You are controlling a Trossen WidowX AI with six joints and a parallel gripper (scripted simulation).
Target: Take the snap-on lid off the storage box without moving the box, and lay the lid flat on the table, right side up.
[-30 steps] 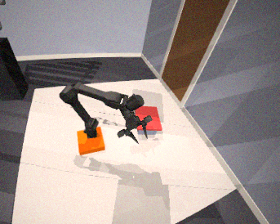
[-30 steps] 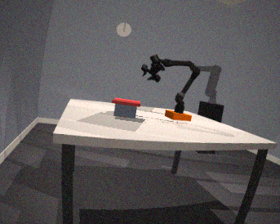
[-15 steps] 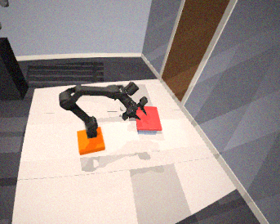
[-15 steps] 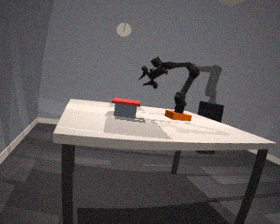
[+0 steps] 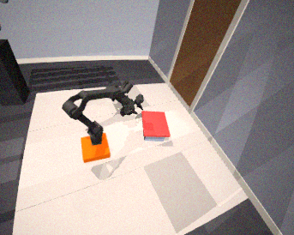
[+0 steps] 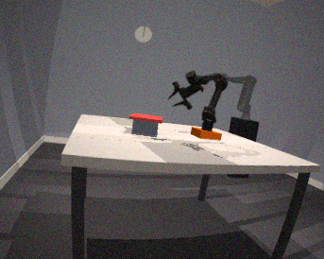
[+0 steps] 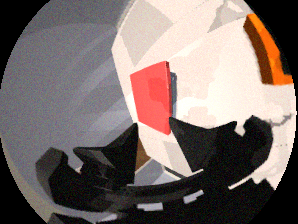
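My gripper tip is now 12 cm short of the red lid, 2 cm to the left of it and 11 cm above it. The rest, counted from my gripper tip: storage box: 12 cm ahead, 2 cm to the right, 15 cm below.
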